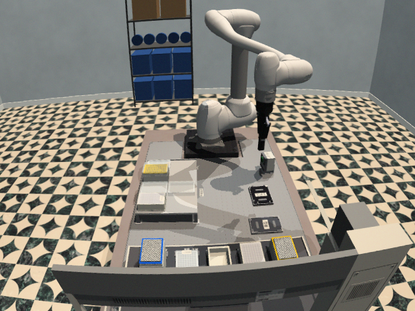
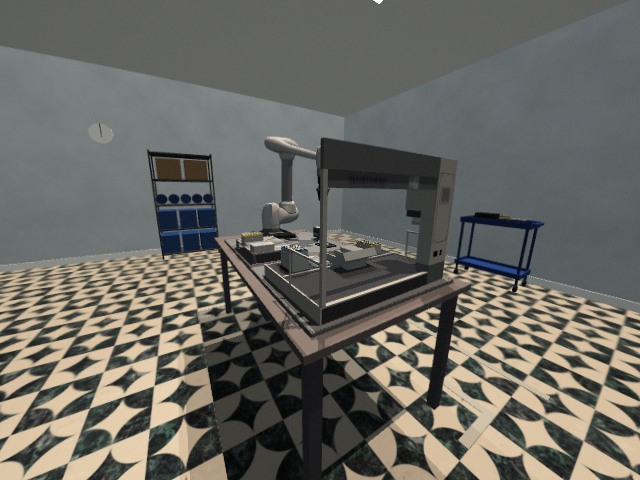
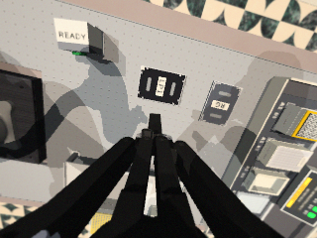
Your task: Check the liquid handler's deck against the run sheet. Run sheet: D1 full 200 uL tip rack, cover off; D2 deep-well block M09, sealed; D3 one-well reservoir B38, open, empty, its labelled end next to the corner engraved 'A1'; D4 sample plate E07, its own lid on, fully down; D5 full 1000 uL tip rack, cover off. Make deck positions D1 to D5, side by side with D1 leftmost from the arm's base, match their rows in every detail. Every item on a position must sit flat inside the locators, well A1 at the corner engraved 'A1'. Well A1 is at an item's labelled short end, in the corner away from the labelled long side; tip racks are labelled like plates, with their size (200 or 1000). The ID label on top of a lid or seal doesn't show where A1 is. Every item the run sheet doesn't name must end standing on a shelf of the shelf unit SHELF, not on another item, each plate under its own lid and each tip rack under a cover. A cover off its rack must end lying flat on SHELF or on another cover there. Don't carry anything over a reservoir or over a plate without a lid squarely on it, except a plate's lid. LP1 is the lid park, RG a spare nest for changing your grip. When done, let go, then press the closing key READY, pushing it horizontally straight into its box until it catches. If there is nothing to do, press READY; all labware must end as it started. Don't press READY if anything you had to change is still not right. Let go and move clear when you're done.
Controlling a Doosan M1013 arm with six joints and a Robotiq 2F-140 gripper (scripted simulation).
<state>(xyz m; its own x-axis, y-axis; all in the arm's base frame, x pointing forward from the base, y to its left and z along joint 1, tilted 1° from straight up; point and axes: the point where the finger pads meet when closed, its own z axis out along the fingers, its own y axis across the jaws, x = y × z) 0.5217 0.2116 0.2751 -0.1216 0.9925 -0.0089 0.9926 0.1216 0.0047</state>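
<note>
My hand is 21 cm past the ready key box, 8 cm to the right of it and 24 cm above it. The rest, counted from my hand: black nest: 1 cm ahead, 2 cm to the left, 30 cm below; then dark nest marked RG: 23 cm ahead, 30 cm below; then yellow-framed tip rack: 47 cm ahead, 1 cm to the left, 20 cm below.
</note>
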